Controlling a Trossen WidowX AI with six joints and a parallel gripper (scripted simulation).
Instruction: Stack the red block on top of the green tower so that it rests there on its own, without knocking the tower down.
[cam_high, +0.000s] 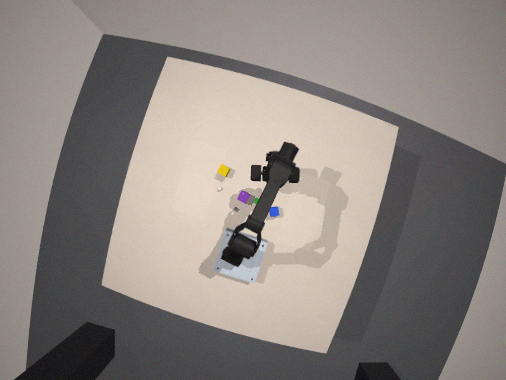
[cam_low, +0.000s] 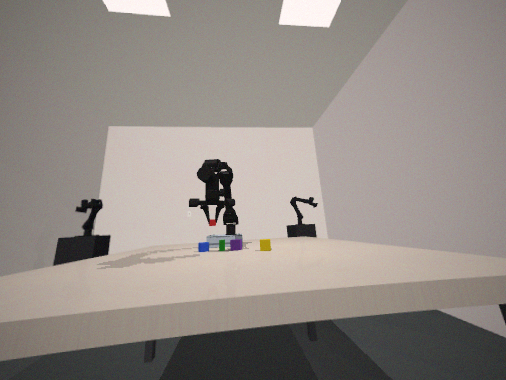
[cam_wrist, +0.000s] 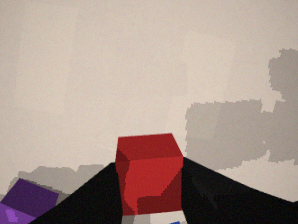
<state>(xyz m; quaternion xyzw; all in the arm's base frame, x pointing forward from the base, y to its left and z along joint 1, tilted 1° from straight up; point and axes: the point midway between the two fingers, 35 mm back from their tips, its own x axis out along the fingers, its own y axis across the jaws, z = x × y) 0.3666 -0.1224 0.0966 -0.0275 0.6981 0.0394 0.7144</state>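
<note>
My gripper tip is 11 cm past the purple block, 11 cm to the right of it and 10 cm above it. From my gripper tip the other things lie so: yellow block (22 cm to the left, 10 cm below); then blue block (16 cm behind, 4 cm to the right, 10 cm below); then red block (right at my gripper tip).
</note>
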